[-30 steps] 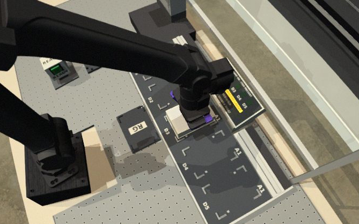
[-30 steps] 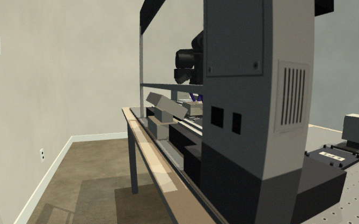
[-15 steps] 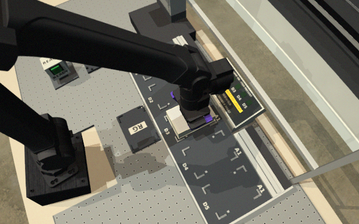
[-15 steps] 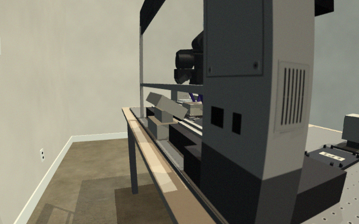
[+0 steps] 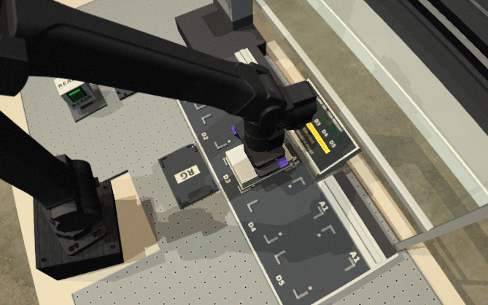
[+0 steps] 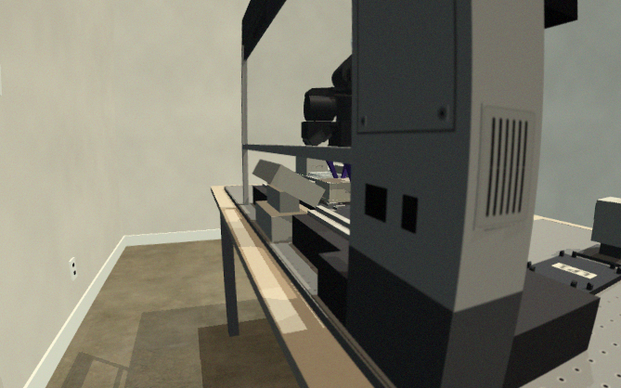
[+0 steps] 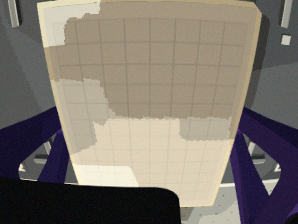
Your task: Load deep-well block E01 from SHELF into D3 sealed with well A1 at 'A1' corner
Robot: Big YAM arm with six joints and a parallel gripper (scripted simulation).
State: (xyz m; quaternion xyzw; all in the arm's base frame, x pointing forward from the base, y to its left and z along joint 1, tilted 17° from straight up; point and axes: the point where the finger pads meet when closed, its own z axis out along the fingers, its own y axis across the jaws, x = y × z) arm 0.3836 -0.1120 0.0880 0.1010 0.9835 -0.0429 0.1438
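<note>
Right now my hand is 1 cm above the deep-well block. Round my hand: regrip nest RG 14 cm behind, 11 cm to the left, 9 cm below; then shelf label 34 cm behind, 25 cm to the right, 9 cm below; then LP1 pad 46 cm to the left, 9 cm below, 8 cm behind.
</note>
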